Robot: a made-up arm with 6 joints.
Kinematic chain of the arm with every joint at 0, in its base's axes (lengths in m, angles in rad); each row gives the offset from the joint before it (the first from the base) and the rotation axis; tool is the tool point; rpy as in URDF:
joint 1: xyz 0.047 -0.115 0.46 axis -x
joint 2: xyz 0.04 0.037 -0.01 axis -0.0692 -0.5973 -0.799
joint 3: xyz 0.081 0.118 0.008 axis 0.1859 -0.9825 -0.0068
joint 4: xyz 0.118 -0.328 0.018 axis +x
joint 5: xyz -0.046 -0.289 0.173 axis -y
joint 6: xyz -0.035 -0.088 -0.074 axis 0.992 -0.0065 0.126
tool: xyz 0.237 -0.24 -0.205 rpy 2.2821 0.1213 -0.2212
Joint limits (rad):
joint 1: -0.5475..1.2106
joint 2: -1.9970..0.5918
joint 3: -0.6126..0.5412
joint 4: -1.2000..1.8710
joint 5: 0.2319..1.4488
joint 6: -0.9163..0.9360
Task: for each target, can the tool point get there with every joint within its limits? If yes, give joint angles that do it. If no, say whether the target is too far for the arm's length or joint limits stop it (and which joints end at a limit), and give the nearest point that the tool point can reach.
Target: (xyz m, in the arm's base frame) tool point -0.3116 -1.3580 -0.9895
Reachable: no: too far | nearest point -0.0417 -0.7620 -0.2945 | short by 0.955 m
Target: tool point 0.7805 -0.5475 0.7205
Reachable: yes | joints 0.6549 -0.3154 0.4170 0.1710 0.6489 0.4668
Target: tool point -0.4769 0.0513 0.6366
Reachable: no: joint limits stop it (at a limit: joint 2, joint 3, joint 5, joint 6) | nearest point -0.4979 0.2696 0.8685 | short by 0.319 m
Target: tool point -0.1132 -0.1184 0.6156
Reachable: no: joint limits stop it (at a limit: joint 1, joint 2, joint 3, joint 4, joint 5) | nearest point -0.2798 -0.4479 0.4142 | short by 0.421 m
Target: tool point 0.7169 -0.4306 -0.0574
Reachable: yes | joints 0.4721 -1.1659 -0.1675 0.1234 0.4996 0.4151
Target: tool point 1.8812 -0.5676 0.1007
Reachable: no: too far | nearest point 1.0789 -0.3831 0.2472 | short by 0.836 m
